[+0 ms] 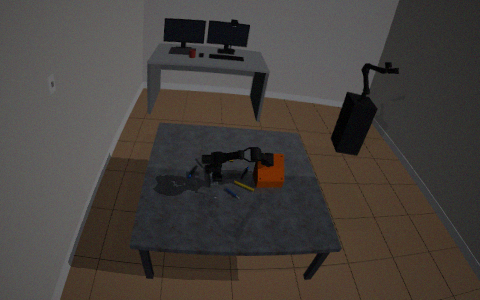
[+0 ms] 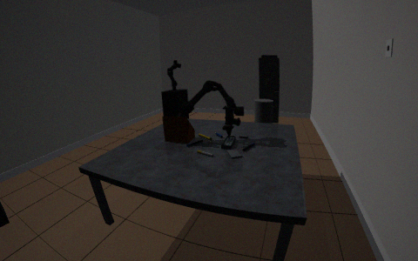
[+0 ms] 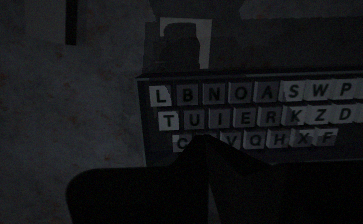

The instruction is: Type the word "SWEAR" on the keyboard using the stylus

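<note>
My gripper tip is now 140 mm past the blue stylus, 90 mm to the right of it and 30 mm above it. Round my gripper tip: yellow pen (200 mm behind, 10 mm to the right, 30 mm below); yellow-and-white pen (60 mm behind, 280 mm to the right, 30 mm below).
</note>
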